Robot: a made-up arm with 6 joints.
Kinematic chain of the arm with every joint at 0, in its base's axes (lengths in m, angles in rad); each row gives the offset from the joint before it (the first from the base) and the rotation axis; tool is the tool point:
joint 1: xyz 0 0 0.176 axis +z
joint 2: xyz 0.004 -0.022 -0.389 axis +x
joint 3: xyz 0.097 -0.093 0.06 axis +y
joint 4: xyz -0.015 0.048 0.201 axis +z
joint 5: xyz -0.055 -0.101 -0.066 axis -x
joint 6: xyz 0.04 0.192 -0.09 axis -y
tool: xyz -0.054 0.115 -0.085
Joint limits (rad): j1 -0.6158..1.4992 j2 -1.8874..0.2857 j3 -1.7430..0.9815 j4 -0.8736..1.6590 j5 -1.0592..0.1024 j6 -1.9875..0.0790
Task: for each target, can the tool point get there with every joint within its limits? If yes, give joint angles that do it. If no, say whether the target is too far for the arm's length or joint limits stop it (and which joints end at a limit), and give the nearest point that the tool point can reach.
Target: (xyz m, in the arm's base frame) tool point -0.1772 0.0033 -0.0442
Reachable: yes | joints 0.6304 -0.9252 0.2424 1.2307 -0.2972 -0.3774
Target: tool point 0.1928 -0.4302 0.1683
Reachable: no: joint limits stop it (at a limit: joint 1, joint 4, joint 5) | nearest point 0.1732 -0.3847 0.1231 | short by 0.067 m
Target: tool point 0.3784 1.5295 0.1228
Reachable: no: too far | nearest point 0.1219 0.4929 -0.0998 | short by 1.091 m
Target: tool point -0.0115 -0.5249 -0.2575
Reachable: no: joint limits stop it (at a limit: joint 2, joint 4, joint 5) | nearest point -0.0076 -0.3448 -0.2203 | short by 0.184 m
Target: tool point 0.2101 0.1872 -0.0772
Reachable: yes | joints -0.3482 -0.4216 0.3911 -0.3960 -0.3105 -1.3281
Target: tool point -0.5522 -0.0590 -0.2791
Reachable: no: joint limits stop it (at a limit: joint 1, joint 2, joint 5, joint 6) | nearest point -0.4287 -0.0198 -0.2597 | short by 0.131 m
